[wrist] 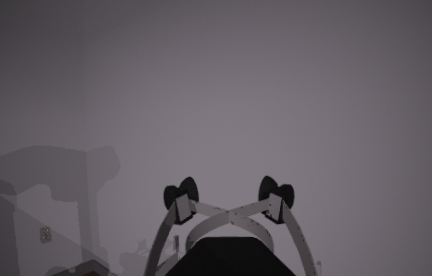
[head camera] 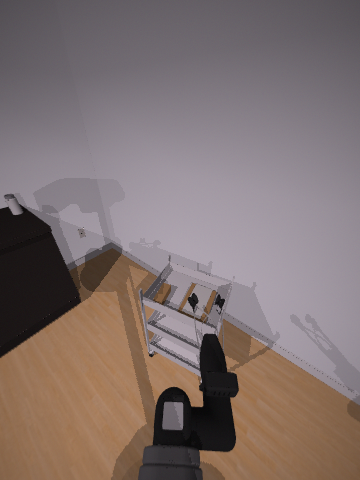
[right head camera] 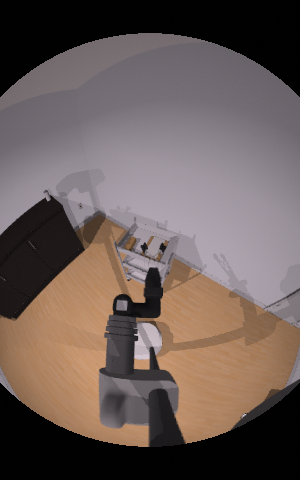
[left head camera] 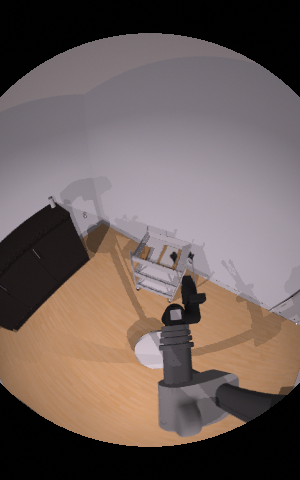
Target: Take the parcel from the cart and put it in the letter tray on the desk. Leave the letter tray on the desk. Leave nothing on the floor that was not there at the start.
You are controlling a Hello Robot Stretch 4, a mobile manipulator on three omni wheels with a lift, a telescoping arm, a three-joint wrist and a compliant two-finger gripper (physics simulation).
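Places are measured from the robot's base along level axes (x left, y back, z up), in millimetres.
Where they show: gripper, fingertip midpoint: point(wrist: 228, 191) point(head camera: 205, 295) point(right head camera: 153, 243) point(left head camera: 181, 251); robot's base, origin of the base link: point(right head camera: 141, 339) point(left head camera: 155, 348).
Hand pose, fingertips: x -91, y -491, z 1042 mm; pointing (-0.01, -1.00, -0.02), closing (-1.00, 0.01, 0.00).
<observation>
Things, the pixels of their top centre, and the offset from my fingertips. "*": a spot on its surface instead.
- silver cart, surface spot: point(head camera: 170, 309) point(left head camera: 151, 262) point(right head camera: 134, 253) * dx +132, dy -176, dz -345 mm
- brown block, middle of its top: point(head camera: 162, 291) point(left head camera: 144, 251) point(right head camera: 129, 241) dx +188, dy -297, dz -355 mm
The silver cart point(head camera: 170, 309) point(left head camera: 150, 263) point(right head camera: 137, 255) stands near the wall. On its top shelf, a brown block point(head camera: 162, 292) point(left head camera: 145, 251) point(right head camera: 131, 243) lies at the left. To its right are two brown strips with a pale surface between them; I cannot tell whether they are one thing, or which brown thing is the parcel. My gripper point(head camera: 206, 301) point(left head camera: 182, 257) point(right head camera: 154, 247) point(wrist: 228, 191) is open and empty, its fingers seen over the right part of the top shelf in the head views. Its height above the shelf is hard to tell. The desk and the letter tray do not show clearly.
A dark cabinet point(head camera: 30, 280) point(left head camera: 47, 255) point(right head camera: 42, 250) stands at the left with a pale canister point(head camera: 14, 205) point(left head camera: 52, 202) point(right head camera: 47, 195) on top. The wall point(wrist: 225, 100) rises behind the cart. A large dark shape point(right head camera: 267, 410) shows at the lower right of the right head view.
</observation>
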